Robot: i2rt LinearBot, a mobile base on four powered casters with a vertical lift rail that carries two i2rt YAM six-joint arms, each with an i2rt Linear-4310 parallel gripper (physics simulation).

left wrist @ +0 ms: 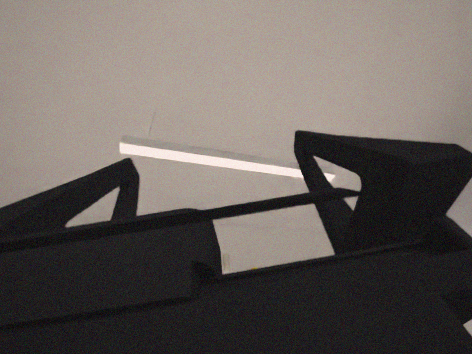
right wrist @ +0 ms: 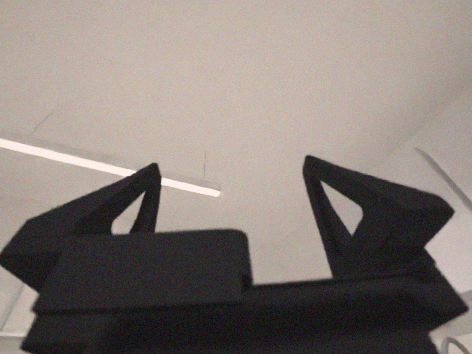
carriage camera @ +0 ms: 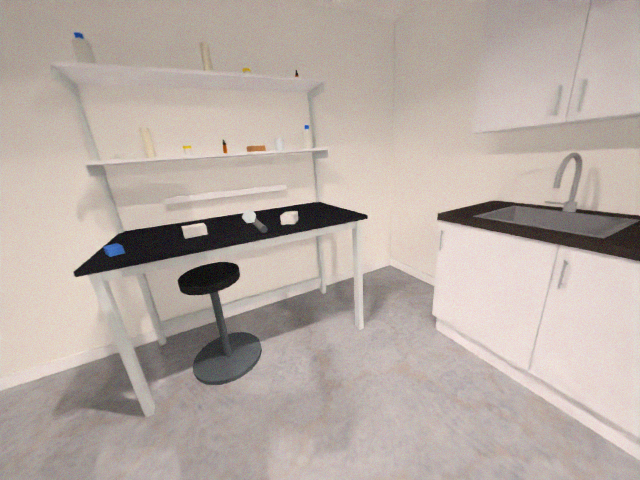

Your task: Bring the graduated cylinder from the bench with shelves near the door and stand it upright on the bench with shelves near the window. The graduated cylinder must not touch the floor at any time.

Labels:
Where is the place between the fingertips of the left gripper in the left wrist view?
215,153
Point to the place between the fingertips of the right gripper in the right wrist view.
232,167

